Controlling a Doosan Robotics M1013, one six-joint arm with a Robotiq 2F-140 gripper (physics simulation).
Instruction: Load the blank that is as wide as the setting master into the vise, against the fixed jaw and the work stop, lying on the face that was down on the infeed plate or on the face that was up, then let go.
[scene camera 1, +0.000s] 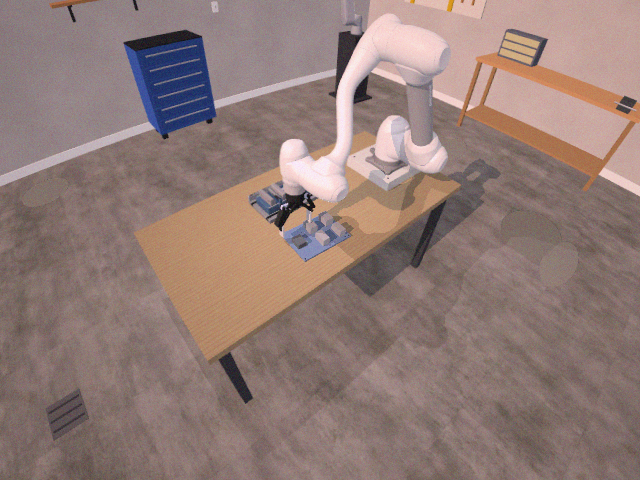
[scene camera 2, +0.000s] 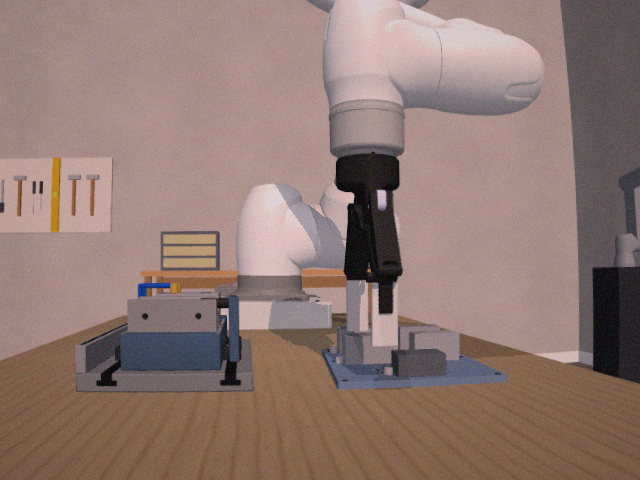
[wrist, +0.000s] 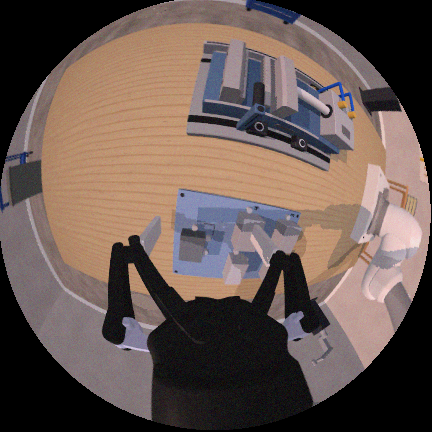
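Pixels of known places: gripper, fingertip midpoint: (scene camera 1: 295, 228) (scene camera 2: 369, 337) (wrist: 207, 228); arm's base, link origin: (scene camera 1: 386, 162) (scene camera 2: 269, 298) (wrist: 376, 214).
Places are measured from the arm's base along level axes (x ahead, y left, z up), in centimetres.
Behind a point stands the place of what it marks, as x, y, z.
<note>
The vise (scene camera 1: 266, 198) @(72.9, -9.3, 2.6) (scene camera 2: 170, 351) @(75.0, -10.5, -1.9) (wrist: 215, 82) @(73.6, -8.6, 0.0) shows two light grey jaws, one at the left (wrist: 234, 70) @(71.9, -8.4, 3.6) and one beside the screw (wrist: 286, 85) @(65.5, -9.3, 3.6), and a blue work-stop arm (scene camera 2: 234, 328) @(69.3, -3.9, 0.0) (wrist: 251, 116) @(69.0, -3.4, 2.3) with a black rod. The blue infeed plate (scene camera 1: 307, 255) @(74.4, 24.9, -5.2) (scene camera 2: 467, 373) @(74.9, 22.6, -5.2) (wrist: 190, 202) @(74.2, 9.5, -5.2) bears a dark grey block (scene camera 1: 299, 241) @(73.7, 18.2, -2.7) (scene camera 2: 421, 363) @(75.3, 17.1, -3.7) (wrist: 193, 246) @(72.8, 16.5, -2.7), seemingly the setting master, and several light grey blanks, including one (scene camera 1: 322, 238) @(65.2, 23.4, -1.7) (wrist: 233, 270) @(64.8, 20.6, -1.6) at the front. My gripper (scene camera 1: 296, 225) @(71.1, 11.9, -1.1) (scene camera 2: 371, 338) @(71.1, 11.9, -1.1) (wrist: 207, 228) @(71.1, 11.9, -1.1) is open and empty, low over the plate. Its right finger partly hides blanks in the wrist view.
The wooden table (scene camera 1: 217, 268) @(108.2, 7.8, -6.0) (scene camera 2: 289, 434) @(92.7, 1.8, -6.0) (wrist: 115, 125) @(91.1, -3.5, -6.0) carries the vise, the plate and the arm's white base (scene camera 1: 390, 178) @(9.4, 11.7, -0.2) (wrist: 369, 205) @(13.7, -1.4, -1.5). Small pale pins (scene camera 2: 387, 370) @(73.5, 13.6, -4.7) (wrist: 195, 227) @(72.8, 13.6, -4.4) stand up from the plate beside the blocks. Blue-handled fittings (scene camera 2: 155, 285) @(54.7, -16.3, 4.8) (wrist: 342, 90) @(54.6, -16.4, 5.1) rise at the vise's screw end.
</note>
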